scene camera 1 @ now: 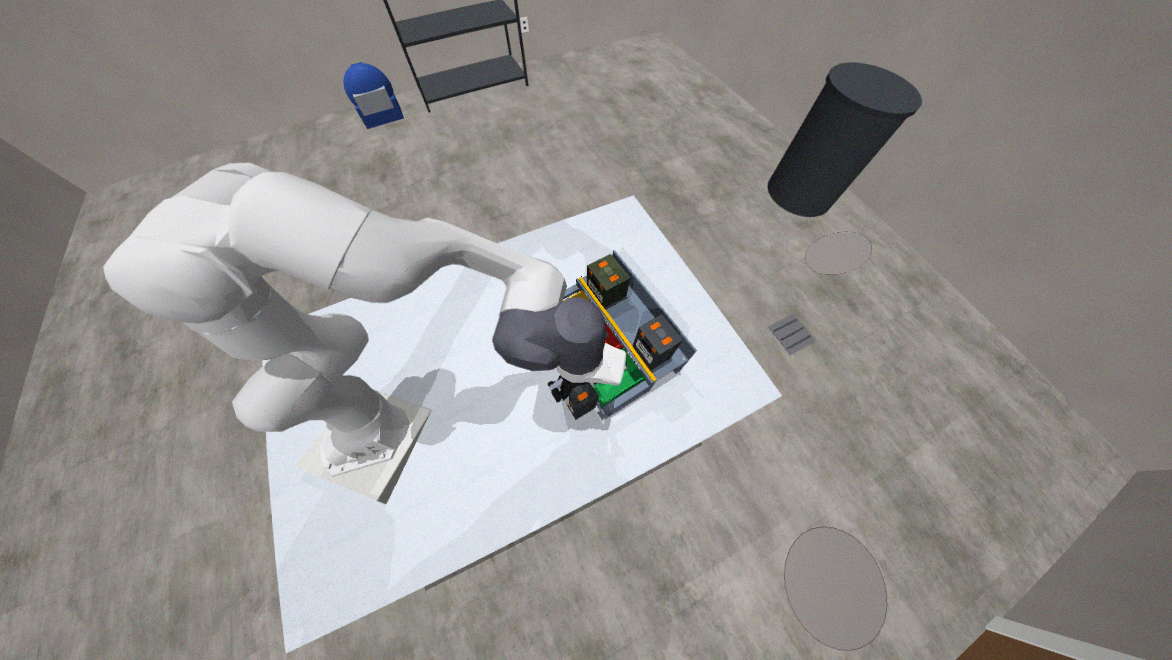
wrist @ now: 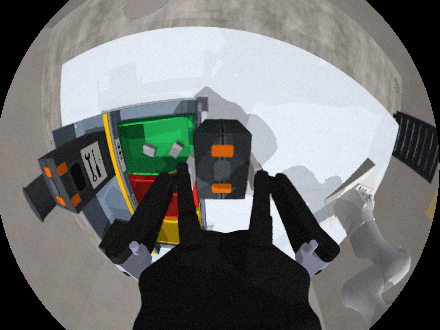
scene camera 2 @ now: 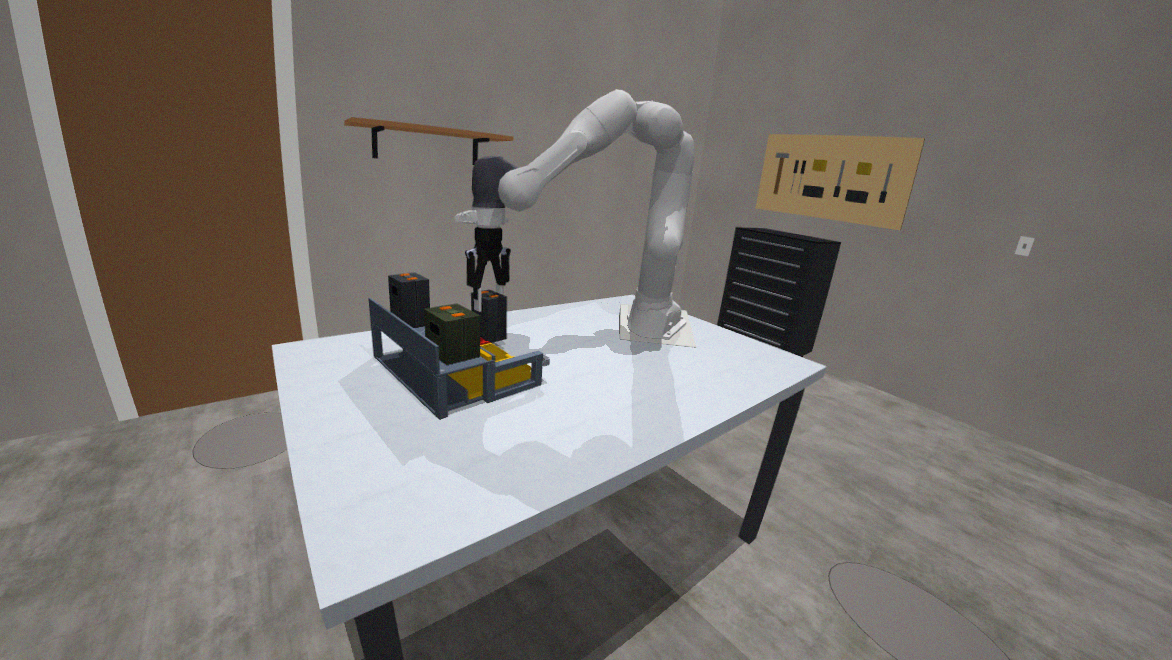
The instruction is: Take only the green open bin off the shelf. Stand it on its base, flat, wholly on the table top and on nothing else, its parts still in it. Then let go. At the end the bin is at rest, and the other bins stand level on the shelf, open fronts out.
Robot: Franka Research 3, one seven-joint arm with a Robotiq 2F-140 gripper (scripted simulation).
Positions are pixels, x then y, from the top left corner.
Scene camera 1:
green open bin: 632,376
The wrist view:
my gripper: 221,156
green open bin: 133,134
red bin: 140,183
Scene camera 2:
my gripper: 488,308
